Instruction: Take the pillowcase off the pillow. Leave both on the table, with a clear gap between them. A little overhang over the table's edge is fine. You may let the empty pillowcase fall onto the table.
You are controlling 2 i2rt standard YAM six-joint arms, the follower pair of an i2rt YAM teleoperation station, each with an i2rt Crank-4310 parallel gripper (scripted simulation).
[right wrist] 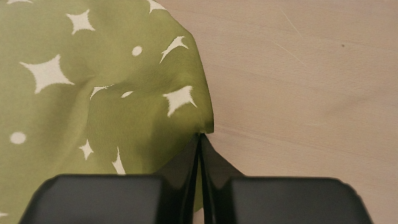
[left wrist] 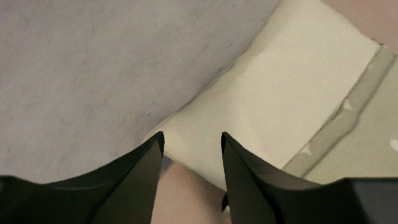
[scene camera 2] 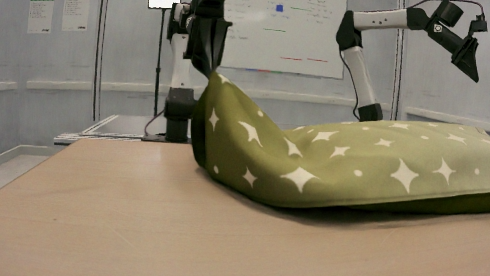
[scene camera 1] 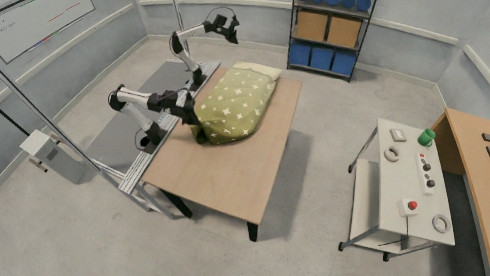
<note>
In view: my left gripper (left wrist: pixel 192 134), my right gripper (scene camera 2: pixel 212 79) and a cream pillow (left wrist: pixel 293 78).
My right gripper is seen too in the right wrist view (right wrist: pixel 199 136).
</note>
